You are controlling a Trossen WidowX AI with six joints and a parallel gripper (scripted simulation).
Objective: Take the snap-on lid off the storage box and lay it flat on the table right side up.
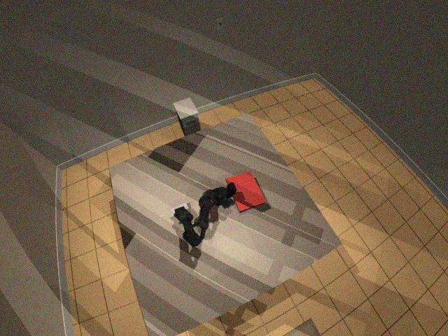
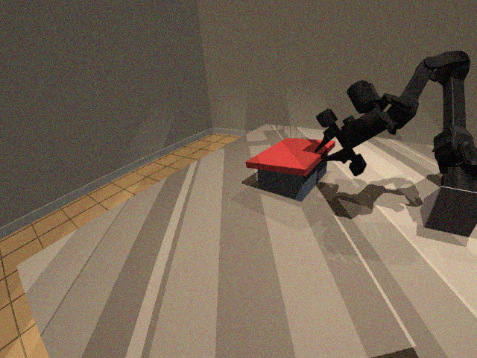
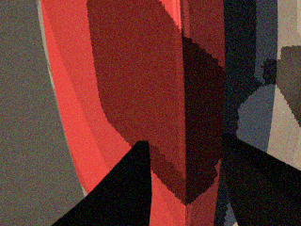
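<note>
Right now the red lid is 8 cm ahead of my gripper tip. Round my gripper tip: blue-grey box 7 cm ahead, 5 cm below.
</note>
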